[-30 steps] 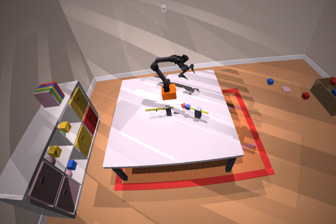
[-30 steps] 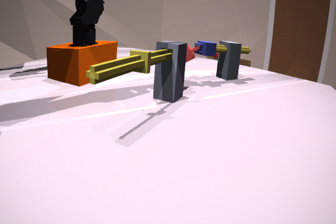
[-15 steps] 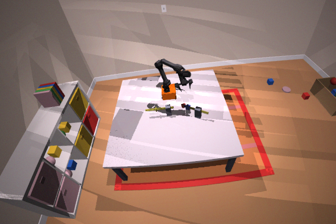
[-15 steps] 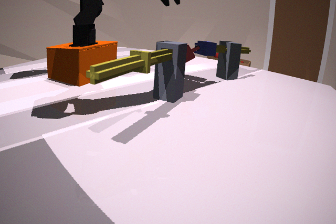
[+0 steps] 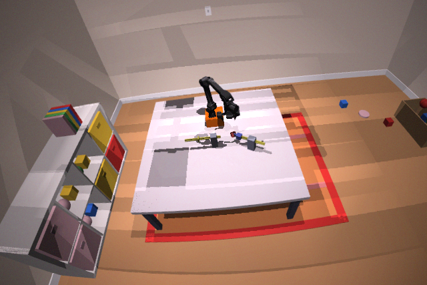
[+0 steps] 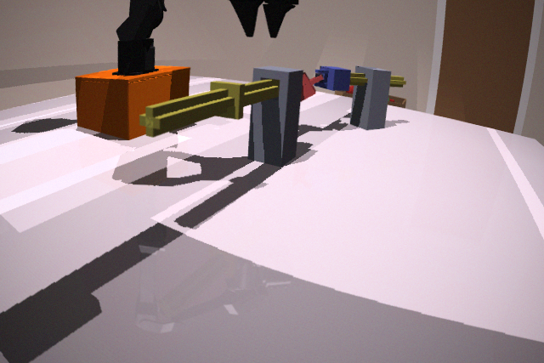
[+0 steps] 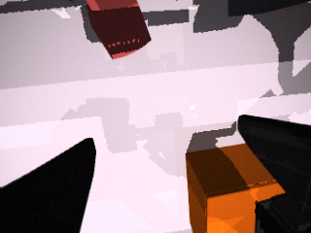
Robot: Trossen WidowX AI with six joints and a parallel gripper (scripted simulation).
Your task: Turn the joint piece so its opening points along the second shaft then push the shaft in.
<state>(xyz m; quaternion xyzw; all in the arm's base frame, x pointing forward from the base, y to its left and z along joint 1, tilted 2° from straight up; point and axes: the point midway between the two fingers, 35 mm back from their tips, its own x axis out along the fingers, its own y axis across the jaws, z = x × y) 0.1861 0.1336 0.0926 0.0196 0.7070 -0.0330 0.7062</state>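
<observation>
The red joint piece lies 80 mm ahead of my gripper tip, 20 mm to the left of it and 80 mm below it.
</observation>
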